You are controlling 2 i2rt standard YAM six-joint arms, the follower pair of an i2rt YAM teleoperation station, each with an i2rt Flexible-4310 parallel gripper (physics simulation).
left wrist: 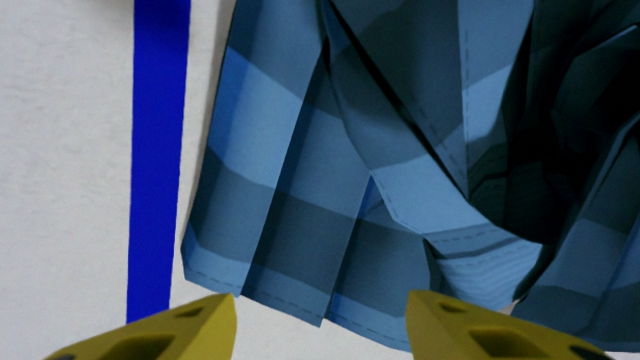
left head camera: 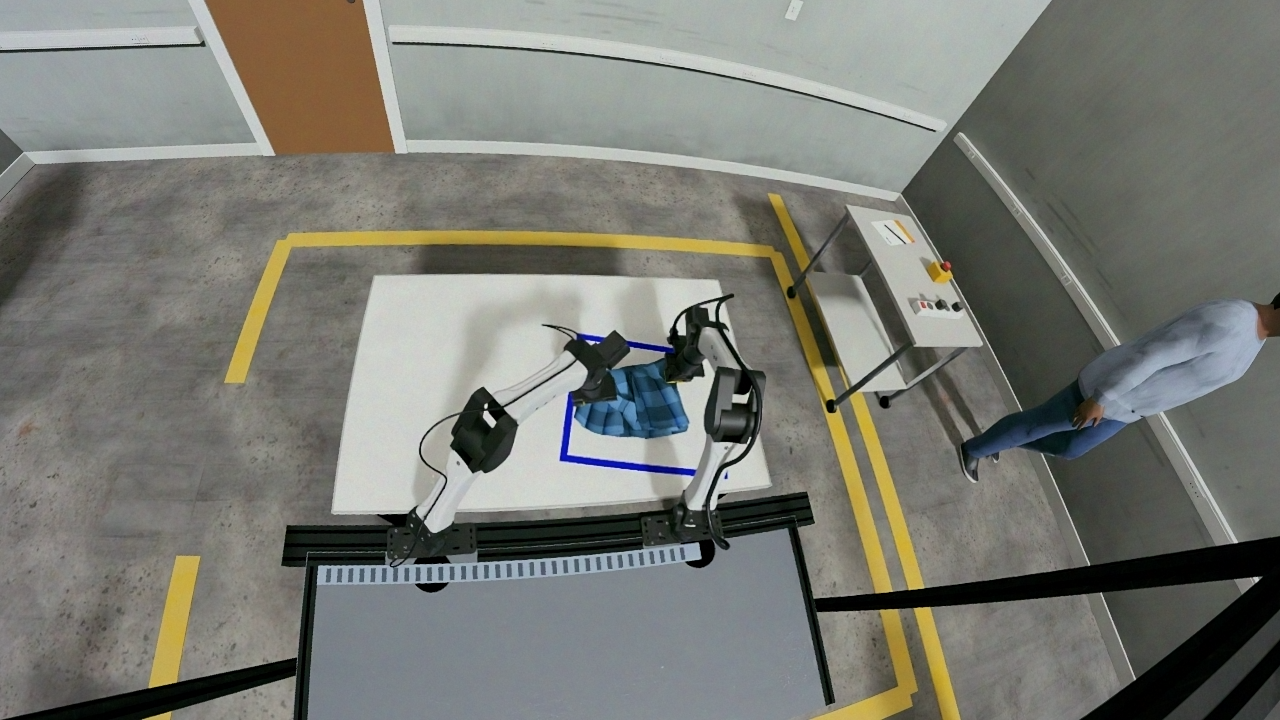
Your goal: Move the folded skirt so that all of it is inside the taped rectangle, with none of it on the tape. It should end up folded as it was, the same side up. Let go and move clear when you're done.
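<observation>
The blue plaid skirt (left head camera: 637, 404) (left wrist: 320, 160) lies crumpled, with raised folds and a dark opening showing in the left wrist view. The blue taped rectangle (left head camera: 628, 464) (left wrist: 157, 150) is around it. A narrow strip of table separates the skirt's left edge from the left tape. The right tape is mostly hidden by the right arm. My left gripper (left head camera: 590, 392) (left wrist: 321, 306) is open over the skirt's left part, its fingers wide apart. My right gripper (left head camera: 677, 379) is at the skirt's upper right corner; its fingertips are too small and covered to tell whether it is open or shut.
The white table (left head camera: 429, 358) carries the rectangle on its right half. The right forearm stands along the rectangle's right side. A black rail (left head camera: 554, 539) runs along the table's near edge. A grey cart (left head camera: 948, 326) and a person (left head camera: 1154, 367) are beyond, at the right.
</observation>
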